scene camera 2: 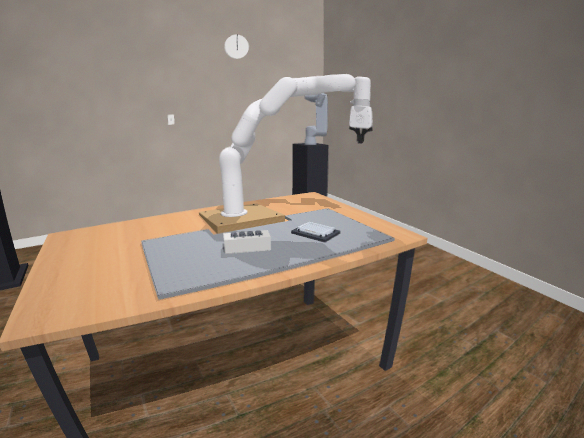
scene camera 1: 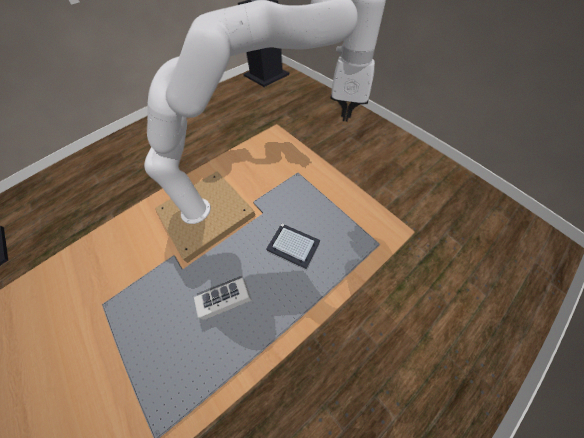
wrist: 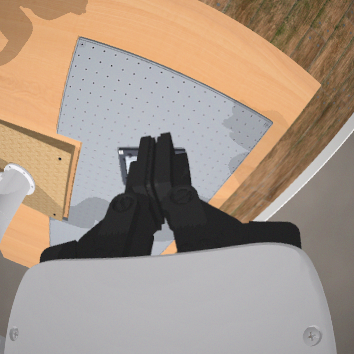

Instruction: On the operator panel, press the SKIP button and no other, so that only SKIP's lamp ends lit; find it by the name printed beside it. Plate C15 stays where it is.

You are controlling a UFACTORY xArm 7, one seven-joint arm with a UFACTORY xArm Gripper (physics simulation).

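Places are measured from the arm's base along level axes (x back, y right, z up), in metres.
Pixels of known places: gripper, fingertip midpoint: point(scene camera 2: 360, 143) point(scene camera 1: 345, 119) point(wrist: 161, 154); arm's base, origin of the base link: point(scene camera 2: 234, 213) point(scene camera 1: 196, 211) point(wrist: 19, 178).
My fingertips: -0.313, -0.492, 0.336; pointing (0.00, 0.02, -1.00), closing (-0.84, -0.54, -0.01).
Note:
Ahead of a thing's pixels: the offset from my fingertips to its top centre, as dx, dy, dz. Level surfaces: height alone.
The operator panel @(-0.064, +0.606, -0.293) point(scene camera 1: 222, 303) point(scene camera 2: 247, 242) is a pale box with a row of several dark buttons on its top; it stands on the grey perforated mat. The names beside the buttons are too small to read, and no lit lamp can be made out. Plate C15 @(-0.075, +0.302, -0.322) point(scene camera 1: 294, 244) point(scene camera 2: 317, 229) is a white well plate in a black holder, lying apart from the panel; in the wrist view the fingers hide most of it. My gripper point(scene camera 1: 345, 119) point(scene camera 2: 360, 141) point(wrist: 161, 154) is shut and empty, pointing down, high above the table and far from the panel.
The grey mat @(dz -0.348) point(scene camera 1: 165, 380) point(scene camera 2: 185, 280) point(wrist: 100, 100) lies on the wooden table @(dz -0.361) point(scene camera 1: 55, 310) point(scene camera 2: 85, 265) point(wrist: 210, 40). The arm's base stands on a raised wooden board point(scene camera 1: 227, 200) point(scene camera 2: 260, 216) point(wrist: 40, 175) behind the mat. A dark pedestal point(scene camera 1: 265, 65) point(scene camera 2: 310, 170) stands beyond the table.

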